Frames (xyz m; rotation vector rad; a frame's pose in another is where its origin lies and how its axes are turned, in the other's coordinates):
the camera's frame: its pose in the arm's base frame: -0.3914 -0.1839 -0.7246 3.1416 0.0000 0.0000
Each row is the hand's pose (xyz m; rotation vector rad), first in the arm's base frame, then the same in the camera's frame.
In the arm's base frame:
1: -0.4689 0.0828 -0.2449 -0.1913 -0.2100 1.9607
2: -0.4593 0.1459 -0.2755 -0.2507 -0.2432 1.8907
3: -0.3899 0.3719 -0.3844 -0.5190 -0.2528 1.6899
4: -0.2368 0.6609 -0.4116 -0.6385 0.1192 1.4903
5: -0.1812 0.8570 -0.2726 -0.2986 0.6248 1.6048
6: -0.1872 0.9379 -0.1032 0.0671 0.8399 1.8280
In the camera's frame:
1: -0.0775 -0.2667 -0.4797 1.6389 -2.4746 -0.2650
2: -0.0679 -0.3298 -0.4491 1.6853 -2.3740 -0.3054
3: 0.0015 -0.5558 -0.3402 1.7287 -2.0317 -0.3039
4: 0.1546 -0.8448 -0.3130 1.8383 -1.7804 0.1424
5: 0.2102 -1.0409 -0.4520 1.8638 -2.0446 0.7960
6: 0.2042 -1.1218 -0.6214 -1.6509 2.3684 -1.0882

